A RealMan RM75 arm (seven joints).
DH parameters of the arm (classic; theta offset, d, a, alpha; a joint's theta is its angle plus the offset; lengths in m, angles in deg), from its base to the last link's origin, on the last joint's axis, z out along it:
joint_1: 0 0.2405 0 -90
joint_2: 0 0 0 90
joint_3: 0 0.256 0 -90
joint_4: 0 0 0 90
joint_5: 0 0.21 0 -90
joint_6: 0 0 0 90
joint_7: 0 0.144 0 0
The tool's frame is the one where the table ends.
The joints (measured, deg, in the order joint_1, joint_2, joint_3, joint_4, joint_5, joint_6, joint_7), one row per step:
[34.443, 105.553, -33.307, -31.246, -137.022, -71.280, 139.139]
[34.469, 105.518, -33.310, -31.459, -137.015, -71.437, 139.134]
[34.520, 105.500, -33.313, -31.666, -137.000, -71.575, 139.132]
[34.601, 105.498, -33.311, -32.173, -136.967, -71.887, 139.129]
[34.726, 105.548, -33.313, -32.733, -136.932, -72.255, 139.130]
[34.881, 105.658, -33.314, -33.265, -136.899, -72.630, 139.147]
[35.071, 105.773, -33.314, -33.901, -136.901, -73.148, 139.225]
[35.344, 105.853, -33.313, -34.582, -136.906, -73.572, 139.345]
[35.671, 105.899, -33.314, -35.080, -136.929, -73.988, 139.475]
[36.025, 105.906, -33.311, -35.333, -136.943, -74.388, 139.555]
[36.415, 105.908, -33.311, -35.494, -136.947, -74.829, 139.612]
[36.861, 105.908, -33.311, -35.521, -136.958, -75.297, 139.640]
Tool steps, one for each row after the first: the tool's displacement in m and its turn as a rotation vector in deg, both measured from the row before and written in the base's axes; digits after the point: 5 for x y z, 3 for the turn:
[-0.00061, 0.00045, 0.00097, 0.023, -0.064, 0.173]
[-0.00079, 0.00061, 0.00082, 0.030, -0.051, 0.190]
[-0.00170, 0.00118, 0.00169, 0.076, -0.102, 0.413]
[-0.00226, 0.00138, 0.00136, 0.031, -0.059, 0.493]
[-0.00256, 0.00137, 0.00071, -0.025, 0.016, 0.495]
[-0.00309, 0.00149, 0.00089, -0.092, 0.040, 0.550]
[-0.00350, 0.00224, 0.00149, 0.035, -0.051, 0.602]
[-0.00351, 0.00218, 0.00105, -0.061, 0.013, 0.545]
[-0.00326, 0.00189, 0.00045, -0.175, 0.100, 0.483]
[-0.00344, 0.00183, 0.00008, -0.264, 0.164, 0.500]
[-0.00365, 0.00179, -0.00046, -0.378, 0.232, 0.513]

